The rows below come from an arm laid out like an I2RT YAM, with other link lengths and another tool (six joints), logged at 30 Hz.
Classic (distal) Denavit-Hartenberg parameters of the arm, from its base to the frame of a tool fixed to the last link. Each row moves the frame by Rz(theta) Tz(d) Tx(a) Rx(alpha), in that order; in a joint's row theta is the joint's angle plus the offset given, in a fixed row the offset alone. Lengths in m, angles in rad.
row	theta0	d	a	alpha
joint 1	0.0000	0.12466	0.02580	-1.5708
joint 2	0.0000	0.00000	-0.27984	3.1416
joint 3	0.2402	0.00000	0.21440	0.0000
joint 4	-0.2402	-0.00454	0.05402	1.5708
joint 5	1.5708	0.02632	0.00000	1.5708
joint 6	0.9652	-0.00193	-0.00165	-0.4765
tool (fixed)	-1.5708	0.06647	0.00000	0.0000
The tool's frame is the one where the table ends.
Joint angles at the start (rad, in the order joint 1, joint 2, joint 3, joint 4, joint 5, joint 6):
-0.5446, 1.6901, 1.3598, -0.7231, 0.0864, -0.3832
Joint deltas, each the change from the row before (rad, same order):
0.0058, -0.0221, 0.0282, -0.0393, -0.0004, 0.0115
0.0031, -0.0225, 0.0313, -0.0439, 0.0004, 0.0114
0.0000, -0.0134, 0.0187, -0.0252, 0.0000, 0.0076
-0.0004, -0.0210, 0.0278, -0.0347, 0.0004, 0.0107
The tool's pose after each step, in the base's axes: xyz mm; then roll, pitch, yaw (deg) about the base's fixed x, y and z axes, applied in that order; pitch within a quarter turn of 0, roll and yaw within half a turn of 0. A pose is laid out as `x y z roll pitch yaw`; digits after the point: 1 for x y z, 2 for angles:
249.7 -128.3 271.9 -167.26 -0.78 -63.19
246.2 -124.9 284.2 -166.66 -1.14 -63.59
243.7 -123.2 291.5 -166.24 -1.38 -63.97
239.7 -120.7 302.6 -165.51 -1.93 -64.55

